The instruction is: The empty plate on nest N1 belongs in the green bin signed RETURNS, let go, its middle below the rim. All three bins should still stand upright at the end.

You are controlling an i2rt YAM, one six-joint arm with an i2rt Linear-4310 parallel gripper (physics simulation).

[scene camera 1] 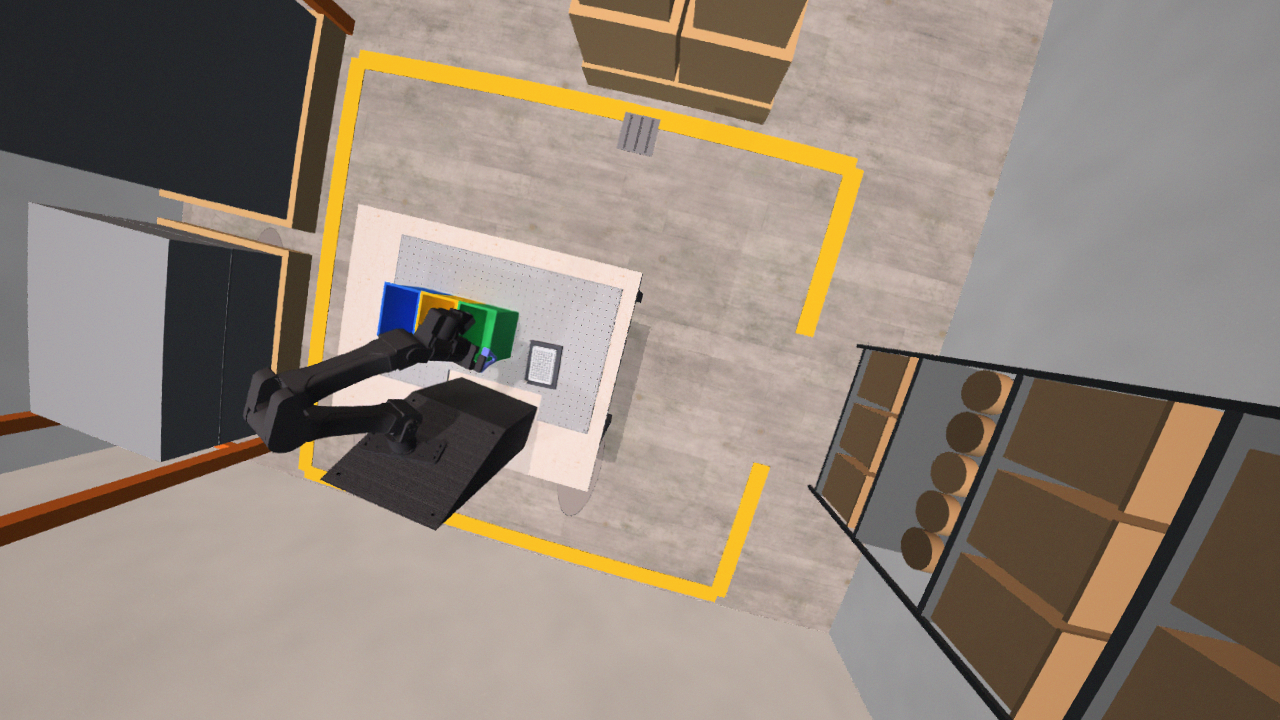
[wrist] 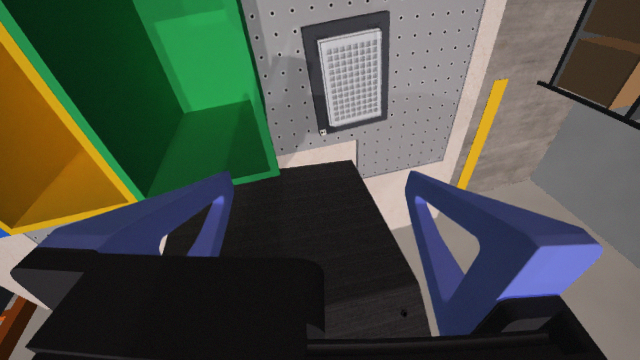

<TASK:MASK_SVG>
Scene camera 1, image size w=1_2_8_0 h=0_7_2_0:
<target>my gripper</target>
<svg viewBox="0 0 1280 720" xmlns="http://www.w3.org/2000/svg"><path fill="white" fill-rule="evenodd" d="M444 361L454 362L468 370L483 372L488 366L496 362L497 356L490 349L483 347L482 353L478 356L475 363L474 357L475 354L478 354L479 346L471 344L468 355L452 354L452 344L448 341L450 354Z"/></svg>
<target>green bin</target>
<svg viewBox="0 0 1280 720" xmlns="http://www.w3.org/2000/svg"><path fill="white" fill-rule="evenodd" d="M459 301L457 310L472 314L476 322L464 335L458 334L468 339L473 345L479 346L478 354L475 354L474 357L475 363L478 356L482 353L483 347L490 349L497 356L496 361L510 358L519 312L487 304L472 304Z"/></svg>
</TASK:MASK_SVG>
